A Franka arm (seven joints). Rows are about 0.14 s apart.
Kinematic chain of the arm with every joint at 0, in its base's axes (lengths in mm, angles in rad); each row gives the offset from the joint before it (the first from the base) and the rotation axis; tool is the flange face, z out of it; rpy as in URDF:
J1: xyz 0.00 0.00 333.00 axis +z
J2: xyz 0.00 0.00 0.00 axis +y
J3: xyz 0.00 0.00 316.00 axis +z
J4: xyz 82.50 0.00 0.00 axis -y
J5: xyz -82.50 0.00 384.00 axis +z
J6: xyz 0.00 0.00 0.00 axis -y
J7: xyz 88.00 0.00 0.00 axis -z
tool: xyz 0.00 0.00 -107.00 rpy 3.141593 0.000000 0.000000
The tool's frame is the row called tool.
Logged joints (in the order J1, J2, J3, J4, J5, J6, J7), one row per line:
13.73, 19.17, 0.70, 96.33, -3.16, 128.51, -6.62
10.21, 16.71, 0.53, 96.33, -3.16, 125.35, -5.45
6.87, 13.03, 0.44, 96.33, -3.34, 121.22, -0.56
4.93, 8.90, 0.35, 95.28, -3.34, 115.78, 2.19
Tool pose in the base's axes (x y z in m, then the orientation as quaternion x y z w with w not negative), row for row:
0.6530, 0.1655, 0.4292, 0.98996, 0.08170, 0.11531, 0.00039
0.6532, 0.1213, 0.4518, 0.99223, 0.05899, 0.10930, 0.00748
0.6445, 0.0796, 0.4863, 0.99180, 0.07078, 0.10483, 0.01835
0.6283, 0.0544, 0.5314, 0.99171, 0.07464, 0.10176, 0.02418
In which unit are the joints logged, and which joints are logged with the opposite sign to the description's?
The joints are logged in degrees. Opposite sign: J4, J7.
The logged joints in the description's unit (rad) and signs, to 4 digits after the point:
0.2396, 0.3346, 0.0122, -1.6813, -0.0552, 2.2429, 0.1155
0.1782, 0.2916, 0.0093, -1.6813, -0.0552, 2.1878, 0.0951
0.1199, 0.2274, 0.0077, -1.6813, -0.0583, 2.1157, 0.0098
0.0860, 0.1553, 0.0061, -1.6629, -0.0583, 2.0207, -0.0382

